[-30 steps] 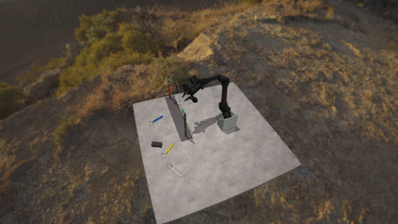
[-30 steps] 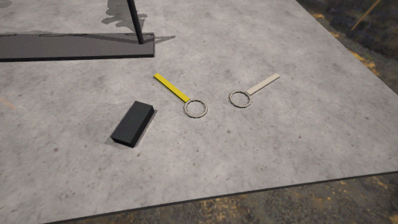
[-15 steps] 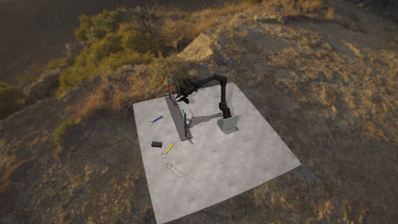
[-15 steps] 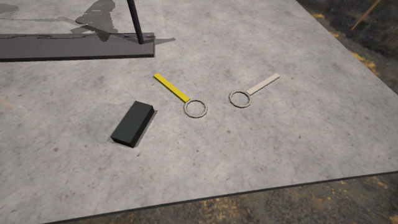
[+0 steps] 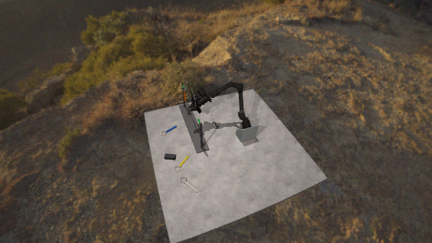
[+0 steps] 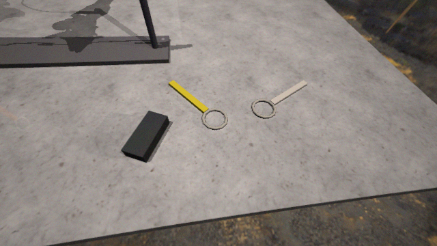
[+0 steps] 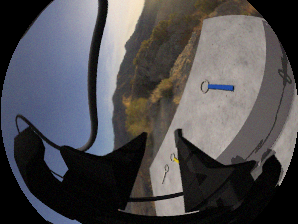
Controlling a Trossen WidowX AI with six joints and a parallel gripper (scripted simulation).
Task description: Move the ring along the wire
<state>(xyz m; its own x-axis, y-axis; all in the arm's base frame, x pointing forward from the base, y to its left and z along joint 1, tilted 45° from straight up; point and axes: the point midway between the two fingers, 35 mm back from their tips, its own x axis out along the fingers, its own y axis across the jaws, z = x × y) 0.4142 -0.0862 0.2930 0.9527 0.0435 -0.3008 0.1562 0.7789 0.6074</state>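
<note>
The orange-handled ring lies 2 cm behind my gripper tip and 27 cm to the right of it. Round my gripper tip: black block: 24 cm ahead, 27 cm to the left, 23 cm below; blue-handled ring: 21 cm ahead, 3 cm to the right, 23 cm below; yellow-handled ring: 18 cm ahead, 37 cm to the left, 23 cm below.
</note>
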